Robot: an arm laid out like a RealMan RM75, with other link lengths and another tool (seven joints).
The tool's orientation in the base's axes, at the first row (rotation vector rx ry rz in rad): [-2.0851 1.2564 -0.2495]
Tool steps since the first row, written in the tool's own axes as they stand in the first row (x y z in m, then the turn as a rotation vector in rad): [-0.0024 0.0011 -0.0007 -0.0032 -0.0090 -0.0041]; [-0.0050 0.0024 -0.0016 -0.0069 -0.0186 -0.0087]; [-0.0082 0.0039 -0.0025 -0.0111 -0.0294 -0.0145]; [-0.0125 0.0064 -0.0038 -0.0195 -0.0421 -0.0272]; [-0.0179 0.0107 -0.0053 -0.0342 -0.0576 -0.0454]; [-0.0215 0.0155 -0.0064 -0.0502 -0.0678 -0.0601]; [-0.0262 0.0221 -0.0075 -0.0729 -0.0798 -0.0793]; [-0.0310 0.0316 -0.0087 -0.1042 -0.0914 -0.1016]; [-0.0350 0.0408 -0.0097 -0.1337 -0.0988 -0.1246]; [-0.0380 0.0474 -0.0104 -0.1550 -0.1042 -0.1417]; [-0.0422 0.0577 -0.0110 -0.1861 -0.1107 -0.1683]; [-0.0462 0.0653 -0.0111 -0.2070 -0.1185 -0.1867]
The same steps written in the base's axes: [-0.0024 0.0014 0.0002 0.0027 0.0035 0.0094]; [-0.0050 0.0027 0.0005 0.0054 0.0075 0.0196]; [-0.0082 0.0046 0.0008 0.0081 0.0116 0.0316]; [-0.0128 0.0068 0.0010 0.0067 0.0168 0.0507]; [-0.0194 0.0094 0.0003 0.0013 0.0255 0.0768]; [-0.0251 0.0105 -0.0013 -0.0068 0.0354 0.0971]; [-0.0328 0.0119 -0.0039 -0.0193 0.0494 0.1231]; [-0.0426 0.0125 -0.0082 -0.0380 0.0690 0.1527]; [-0.0516 0.0126 -0.0126 -0.0590 0.0856 0.1799]; [-0.0582 0.0128 -0.0158 -0.0744 0.0974 0.1999]; [-0.0679 0.0130 -0.0212 -0.0987 0.1134 0.2294]; [-0.0754 0.0140 -0.0252 -0.1128 0.1249 0.2518]
